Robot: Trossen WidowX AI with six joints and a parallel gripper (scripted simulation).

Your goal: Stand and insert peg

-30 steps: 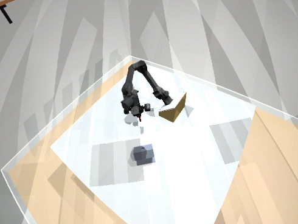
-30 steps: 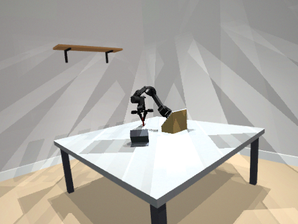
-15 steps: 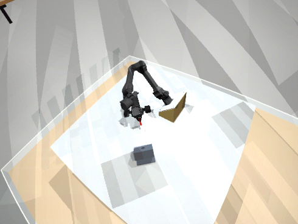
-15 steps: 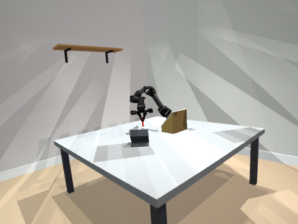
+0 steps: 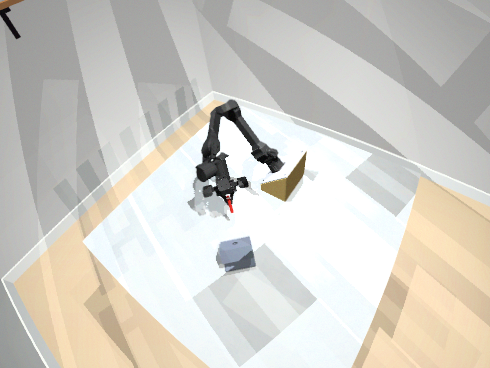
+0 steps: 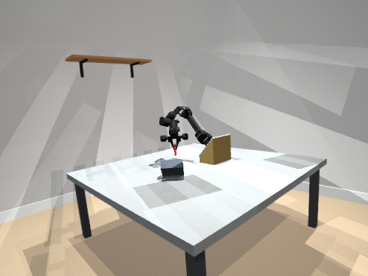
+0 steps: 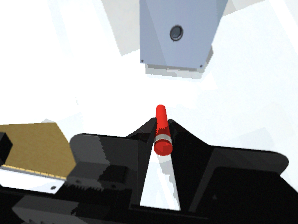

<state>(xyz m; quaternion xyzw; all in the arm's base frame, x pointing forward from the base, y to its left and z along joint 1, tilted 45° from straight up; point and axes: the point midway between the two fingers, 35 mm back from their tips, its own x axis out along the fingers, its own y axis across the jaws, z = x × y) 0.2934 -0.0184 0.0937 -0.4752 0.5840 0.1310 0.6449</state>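
Right now my gripper tip is 13 cm short of the grey sloped panel, 11 cm to the right of it and 8 cm above it. Round my gripper tip: red peg: 1 cm behind, 1 cm to the right, 1 cm above.
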